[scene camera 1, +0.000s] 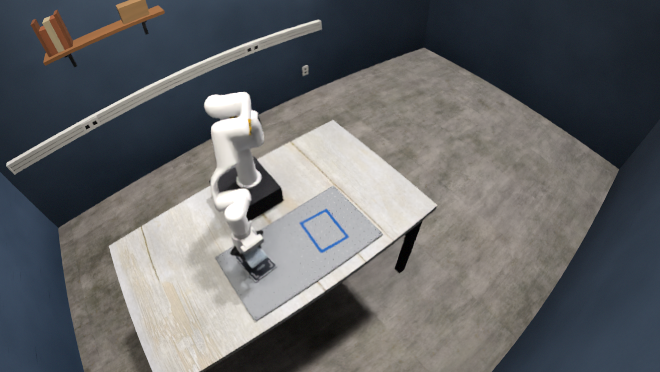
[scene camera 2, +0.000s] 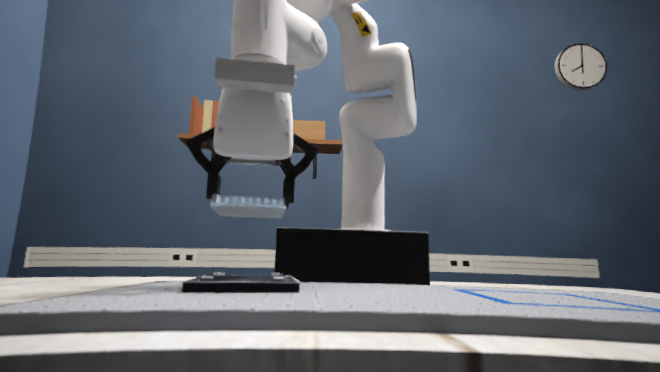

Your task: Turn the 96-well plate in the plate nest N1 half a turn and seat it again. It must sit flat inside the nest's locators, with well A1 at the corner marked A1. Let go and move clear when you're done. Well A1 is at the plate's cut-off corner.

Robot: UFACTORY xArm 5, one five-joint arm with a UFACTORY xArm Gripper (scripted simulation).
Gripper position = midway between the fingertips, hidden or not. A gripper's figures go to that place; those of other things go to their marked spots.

Scene:
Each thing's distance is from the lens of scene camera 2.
gripper (scene camera 2: 250, 207): 0.54 m
96-well plate (scene camera 2: 232, 206): 0.48 m
black plate nest (scene camera 2: 186, 287): 0.47 m

